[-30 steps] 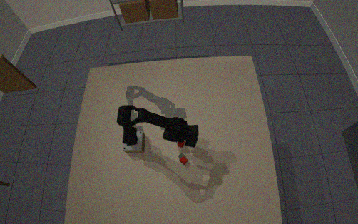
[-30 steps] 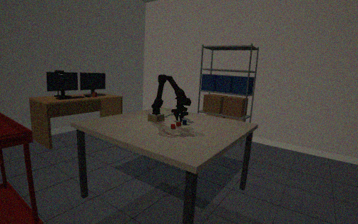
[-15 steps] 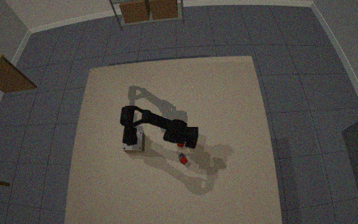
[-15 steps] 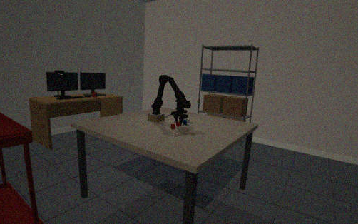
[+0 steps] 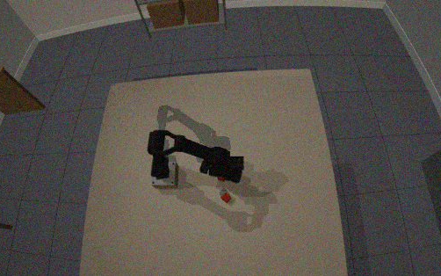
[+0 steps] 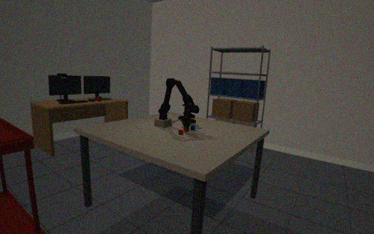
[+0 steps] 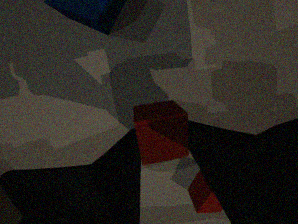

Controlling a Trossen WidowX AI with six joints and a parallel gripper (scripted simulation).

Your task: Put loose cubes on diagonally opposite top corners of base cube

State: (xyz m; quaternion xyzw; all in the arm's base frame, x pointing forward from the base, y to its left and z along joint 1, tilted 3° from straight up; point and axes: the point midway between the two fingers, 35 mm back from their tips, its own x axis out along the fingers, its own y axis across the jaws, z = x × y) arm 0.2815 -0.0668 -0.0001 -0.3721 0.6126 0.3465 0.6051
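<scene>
My gripper tip is now 100 mm to the right of the blue base cube and 20 mm short of it.
</scene>
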